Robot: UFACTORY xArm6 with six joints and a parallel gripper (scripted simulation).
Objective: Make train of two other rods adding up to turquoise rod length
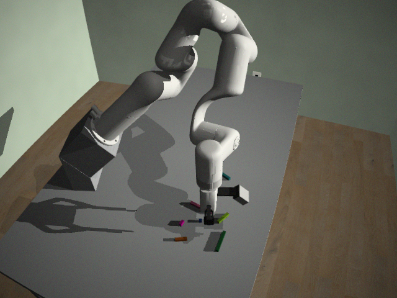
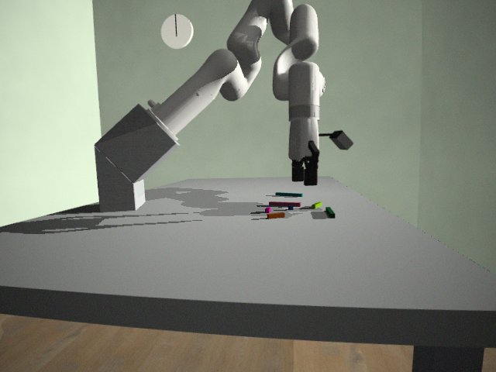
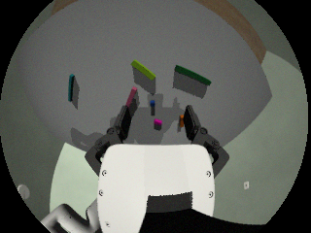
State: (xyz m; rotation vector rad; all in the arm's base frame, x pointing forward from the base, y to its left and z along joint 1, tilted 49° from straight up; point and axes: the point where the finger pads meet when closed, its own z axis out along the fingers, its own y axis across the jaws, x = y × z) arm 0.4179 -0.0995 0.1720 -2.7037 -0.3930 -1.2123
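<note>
Right now my hand is 30 mm past the blue rod and 70 mm above it. From my hand the other things lie so: pink rod 60 mm behind, 50 mm to the left, 70 mm below; then green rod 60 mm ahead, 50 mm to the right, 70 mm below; then lime rod 30 mm ahead, 40 mm to the left, 70 mm below.
</note>
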